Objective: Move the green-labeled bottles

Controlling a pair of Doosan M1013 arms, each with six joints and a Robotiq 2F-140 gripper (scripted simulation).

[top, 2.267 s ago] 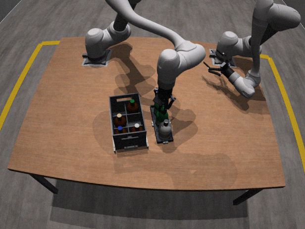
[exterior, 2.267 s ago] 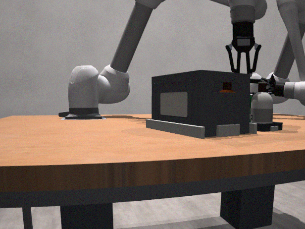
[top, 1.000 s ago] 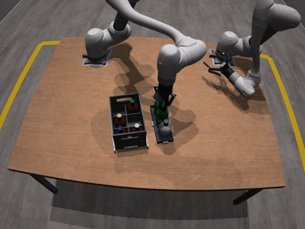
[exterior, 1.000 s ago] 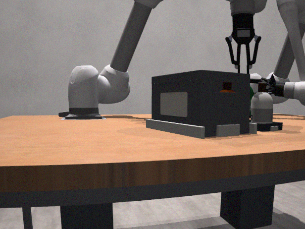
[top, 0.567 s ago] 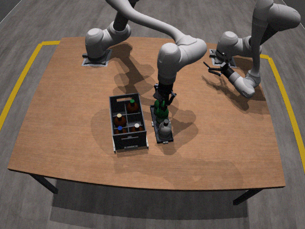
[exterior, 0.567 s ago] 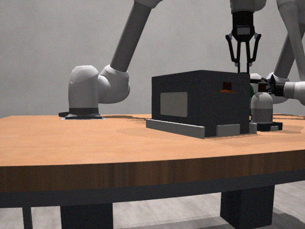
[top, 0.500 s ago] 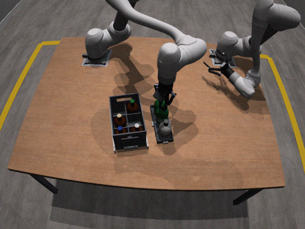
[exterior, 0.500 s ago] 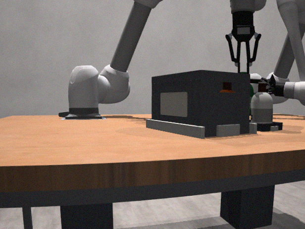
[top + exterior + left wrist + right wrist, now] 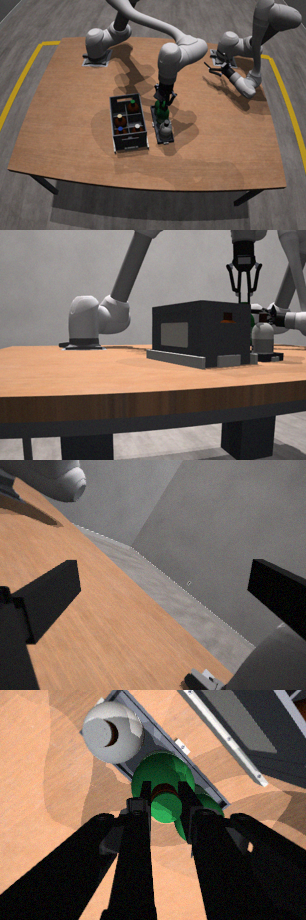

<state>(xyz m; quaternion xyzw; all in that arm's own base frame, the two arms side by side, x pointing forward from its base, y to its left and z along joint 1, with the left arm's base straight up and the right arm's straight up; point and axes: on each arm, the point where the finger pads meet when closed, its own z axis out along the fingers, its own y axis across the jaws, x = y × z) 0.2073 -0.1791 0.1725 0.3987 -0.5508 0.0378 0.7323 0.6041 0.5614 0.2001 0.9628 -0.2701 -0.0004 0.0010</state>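
Observation:
Now: the white bottle 120 mm below my right hand, 80 mm ahead of it and 10 mm to the left of it. The rest, counted from my right hand: tray: 190 mm below; crate: 210 mm to the right, 120 mm below, 30 mm ahead.

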